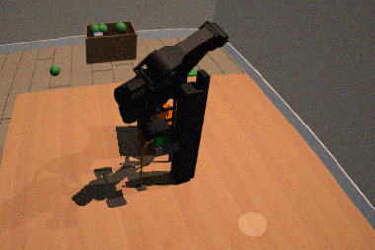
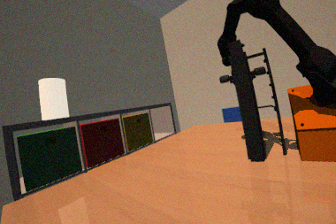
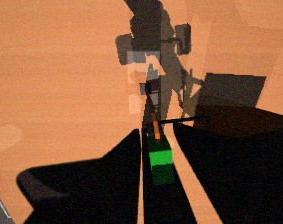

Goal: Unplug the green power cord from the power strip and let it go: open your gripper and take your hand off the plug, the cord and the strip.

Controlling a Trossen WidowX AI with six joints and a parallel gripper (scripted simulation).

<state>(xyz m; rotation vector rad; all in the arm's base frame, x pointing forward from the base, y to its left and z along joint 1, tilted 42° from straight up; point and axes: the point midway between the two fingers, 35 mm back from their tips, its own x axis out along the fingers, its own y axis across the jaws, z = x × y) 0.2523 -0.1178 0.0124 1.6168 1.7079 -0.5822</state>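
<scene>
Right now my gripper tip is 2 cm past the green plug, 7 cm to the right of it and 1 cm above it.
</scene>
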